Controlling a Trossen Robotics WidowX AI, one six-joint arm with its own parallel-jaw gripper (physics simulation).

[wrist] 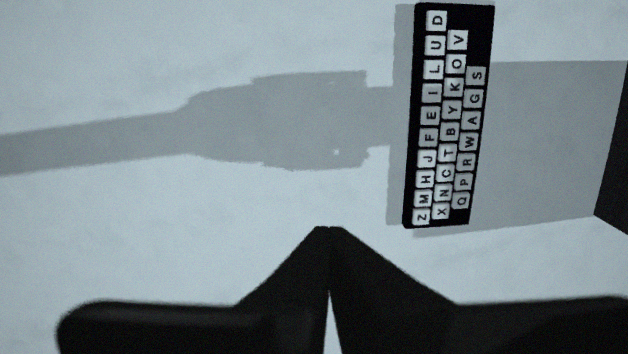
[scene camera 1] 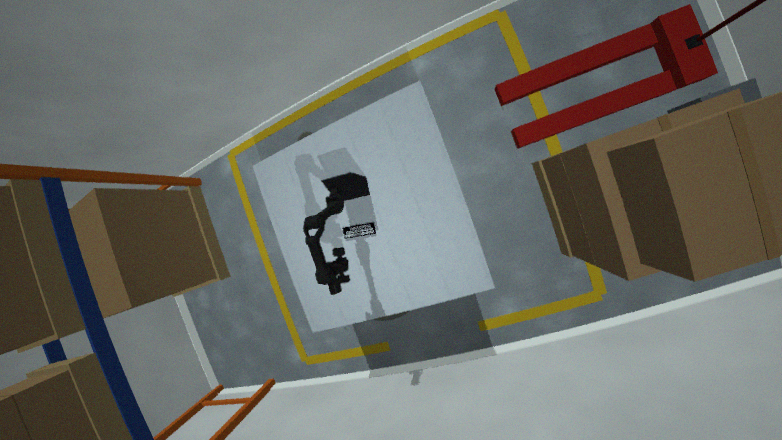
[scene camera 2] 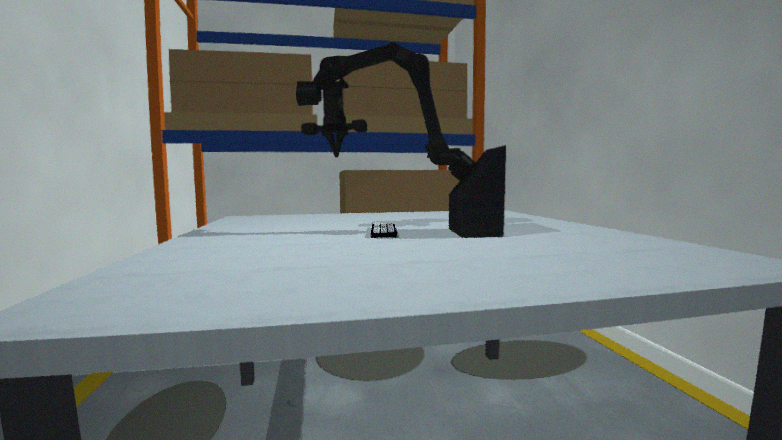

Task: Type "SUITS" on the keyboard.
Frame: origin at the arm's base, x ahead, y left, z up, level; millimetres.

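Seen in the pictures: gripper, fingertip midpoint: (wrist: 327,239) (scene camera 1: 347,260) (scene camera 2: 336,157); arm's base, origin of the base link: (scene camera 1: 336,189) (scene camera 2: 470,172).
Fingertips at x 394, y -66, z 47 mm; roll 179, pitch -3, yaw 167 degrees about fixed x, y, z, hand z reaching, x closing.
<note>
Pixels of each thing's top centre, then the offset from my fingertips to it. Level surfaces: height alone.
- small black keyboard, middle of its top: (wrist: 451,126) (scene camera 2: 383,226) (scene camera 1: 358,230) 133 mm back, 37 mm left, 205 mm down
- S key, middle of its top: (wrist: 476,75) 161 mm back, 5 mm right, 205 mm down
- U key, middle of its top: (wrist: 436,45) 126 mm back, 37 mm right, 205 mm down
- I key, middle of its top: (wrist: 432,93) 118 mm back, 3 mm left, 205 mm down
- T key, middle of its top: (wrist: 448,153) 128 mm back, 62 mm left, 205 mm down
- table, its level: 222 mm down
The small black keyboard (scene camera 1: 359,230) (scene camera 2: 383,230) (wrist: 472,30) with pale keys lies flat on the table. In the wrist view it stands on end at the upper right and all its rows show. The S key (wrist: 475,76), U key (wrist: 435,45), I key (wrist: 431,93) and T key (wrist: 447,153) are readable there. My gripper (scene camera 2: 336,154) (wrist: 327,239) is shut, with its fingertips together and nothing between them. It points down high above the table, apart from the keyboard, on the side away from the arm's base.
The table (scene camera 1: 426,218) (scene camera 2: 382,284) carries the arm's black base (scene camera 1: 349,186) (scene camera 2: 478,199) (wrist: 617,165), beyond the keyboard from the gripper. A shelf rack (scene camera 1: 73,262) (scene camera 2: 157,120) with cardboard boxes stands past one table side. A red pallet jack (scene camera 1: 590,60) stands on the floor.
</note>
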